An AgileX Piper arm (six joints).
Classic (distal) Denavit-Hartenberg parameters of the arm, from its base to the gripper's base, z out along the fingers. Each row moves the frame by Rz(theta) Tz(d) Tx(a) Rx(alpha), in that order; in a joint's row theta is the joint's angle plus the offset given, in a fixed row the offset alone. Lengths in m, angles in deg.
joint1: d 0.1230, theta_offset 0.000, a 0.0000, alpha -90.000
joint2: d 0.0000, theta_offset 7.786, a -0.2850, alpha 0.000
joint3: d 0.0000, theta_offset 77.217, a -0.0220, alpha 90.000
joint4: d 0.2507, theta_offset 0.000, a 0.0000, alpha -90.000
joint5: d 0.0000, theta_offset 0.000, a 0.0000, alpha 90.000
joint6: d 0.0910, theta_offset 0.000, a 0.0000, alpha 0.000
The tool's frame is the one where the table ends.
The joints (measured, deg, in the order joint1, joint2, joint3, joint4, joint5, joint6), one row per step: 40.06 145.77 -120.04 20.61 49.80 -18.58; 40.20 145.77 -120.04 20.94 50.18 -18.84; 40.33 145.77 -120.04 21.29 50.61 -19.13; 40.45 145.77 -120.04 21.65 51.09 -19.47; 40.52 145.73 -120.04 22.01 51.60 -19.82; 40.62 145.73 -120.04 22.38 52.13 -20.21; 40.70 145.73 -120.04 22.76 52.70 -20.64; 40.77 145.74 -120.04 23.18 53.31 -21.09; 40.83 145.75 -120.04 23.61 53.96 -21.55; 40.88 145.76 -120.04 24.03 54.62 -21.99; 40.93 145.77 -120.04 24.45 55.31 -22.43; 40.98 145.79 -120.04 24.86 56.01 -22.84; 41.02 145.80 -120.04 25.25 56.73 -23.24; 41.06 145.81 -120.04 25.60 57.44 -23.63; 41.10 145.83 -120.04 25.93 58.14 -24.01
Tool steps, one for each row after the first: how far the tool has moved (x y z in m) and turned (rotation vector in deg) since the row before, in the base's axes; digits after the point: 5 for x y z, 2 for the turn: -0.00160 0.00101 -0.00004 0.02 0.39 0.38; -0.00162 0.00093 -0.00005 0.01 0.43 0.41; -0.00164 0.00083 -0.00006 -0.01 0.45 0.46; -0.00135 0.00048 0.00031 0.00 0.44 0.43; -0.00159 0.00067 -0.00005 -0.02 0.47 0.51; -0.00153 0.00052 -0.00005 -0.03 0.49 0.54; -0.00155 0.00046 -0.00013 -0.02 0.55 0.55; -0.00155 0.00037 -0.00012 -0.03 0.58 0.56; -0.00150 0.00029 -0.00011 -0.03 0.59 0.55; -0.00154 0.00027 -0.00010 -0.04 0.62 0.56; -0.00156 0.00024 -0.00018 -0.05 0.64 0.55; -0.00151 0.00015 -0.00009 -0.06 0.64 0.55; -0.00147 0.00011 -0.00009 -0.08 0.61 0.55; -0.00145 0.00009 -0.00017 -0.09 0.60 0.55
